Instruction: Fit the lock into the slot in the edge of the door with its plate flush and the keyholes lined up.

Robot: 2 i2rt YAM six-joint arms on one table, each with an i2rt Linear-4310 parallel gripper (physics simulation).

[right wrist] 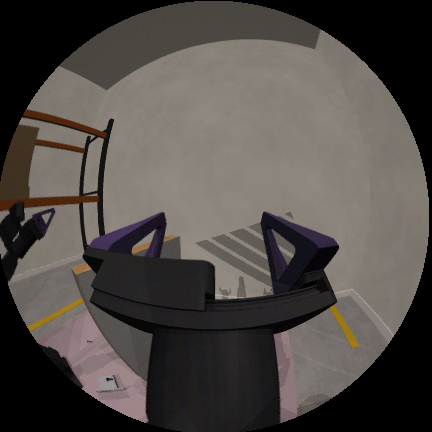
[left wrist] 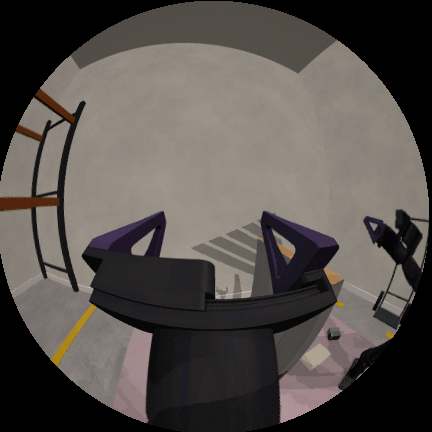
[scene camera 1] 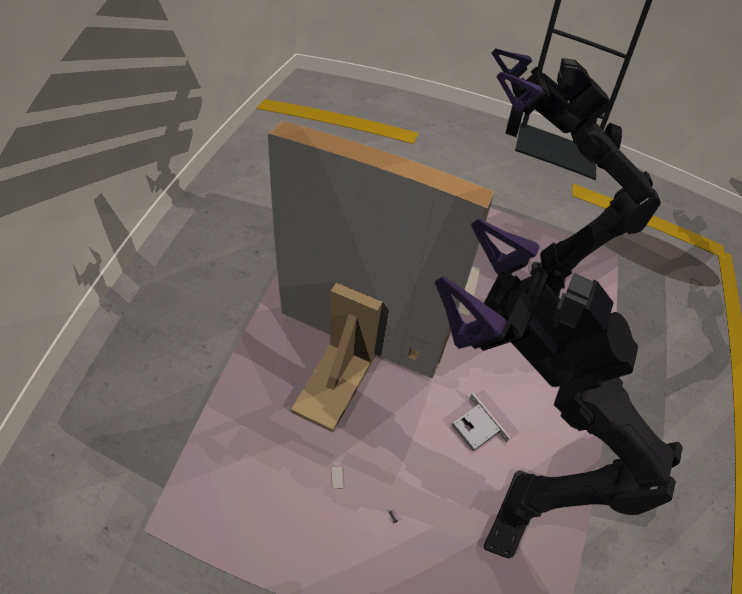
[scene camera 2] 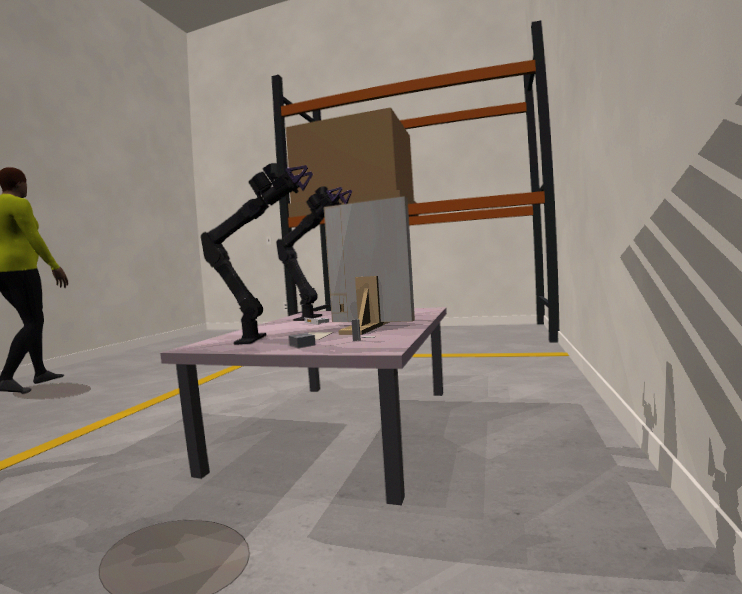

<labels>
my left gripper: open, holds nothing
my right gripper: open, holds nothing
a grey lock: on the table
</labels>
